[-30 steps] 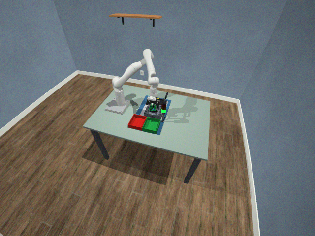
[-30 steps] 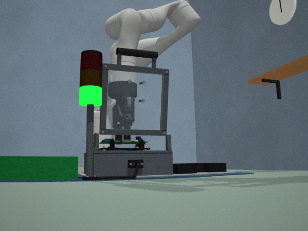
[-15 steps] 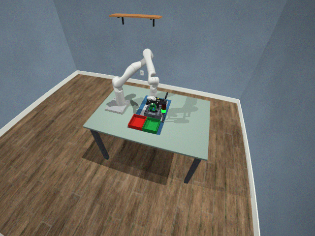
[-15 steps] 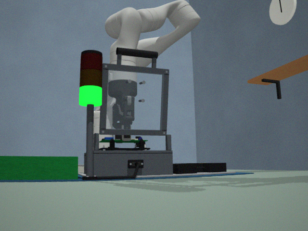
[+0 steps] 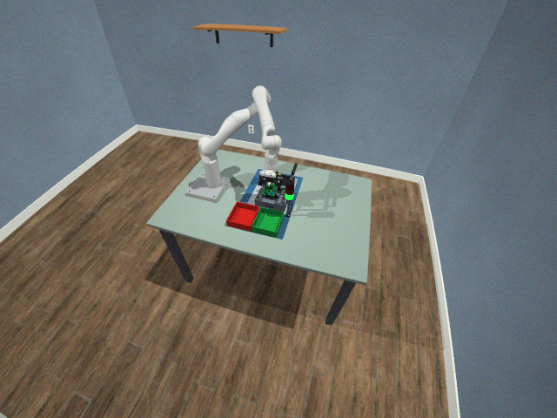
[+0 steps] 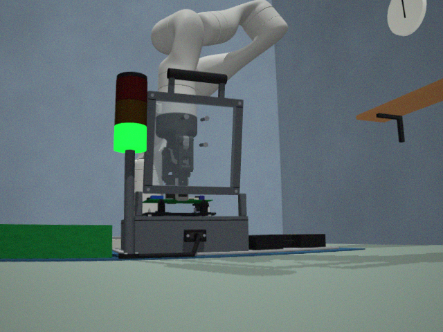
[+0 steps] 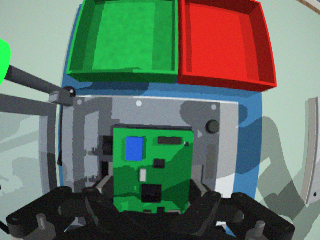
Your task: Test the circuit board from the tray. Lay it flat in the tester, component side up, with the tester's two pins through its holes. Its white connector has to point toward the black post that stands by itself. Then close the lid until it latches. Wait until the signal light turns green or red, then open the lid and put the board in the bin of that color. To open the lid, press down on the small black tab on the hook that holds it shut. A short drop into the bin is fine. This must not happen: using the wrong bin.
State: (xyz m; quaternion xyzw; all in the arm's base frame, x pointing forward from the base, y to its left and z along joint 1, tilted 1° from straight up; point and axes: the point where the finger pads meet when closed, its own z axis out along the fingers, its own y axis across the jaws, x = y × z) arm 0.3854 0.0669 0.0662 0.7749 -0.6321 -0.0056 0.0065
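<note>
Right now my hand is 19 cm to the left of the green bin, 8 cm short of it and 8 cm above it. Also, from my hand: red bin 22 cm to the right, 8 cm below, 6 cm behind; green circuit board 1 cm below; clear lid 11 cm ahead, 9 cm above, 2 cm to the left.
</note>
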